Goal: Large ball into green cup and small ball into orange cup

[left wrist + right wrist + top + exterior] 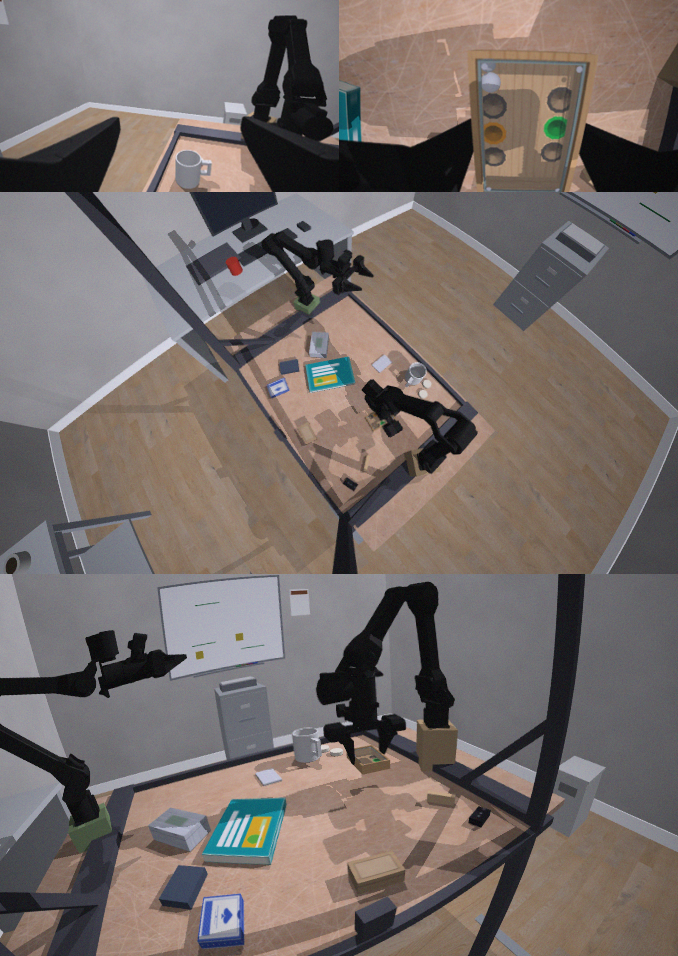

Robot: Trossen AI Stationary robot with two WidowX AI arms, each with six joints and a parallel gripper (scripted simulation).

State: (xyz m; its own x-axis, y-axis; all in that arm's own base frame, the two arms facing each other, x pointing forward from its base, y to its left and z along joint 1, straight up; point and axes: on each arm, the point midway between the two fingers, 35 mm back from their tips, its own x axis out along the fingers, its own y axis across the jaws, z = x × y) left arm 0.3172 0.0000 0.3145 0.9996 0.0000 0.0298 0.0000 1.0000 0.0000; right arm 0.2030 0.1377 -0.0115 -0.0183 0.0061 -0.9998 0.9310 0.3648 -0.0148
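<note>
Right now my right hand is 3 cm above the covered wooden puzzle. Round my right hand: dark blue box (21 cm behind, 45 cm to the left, 10 cm below).
</note>
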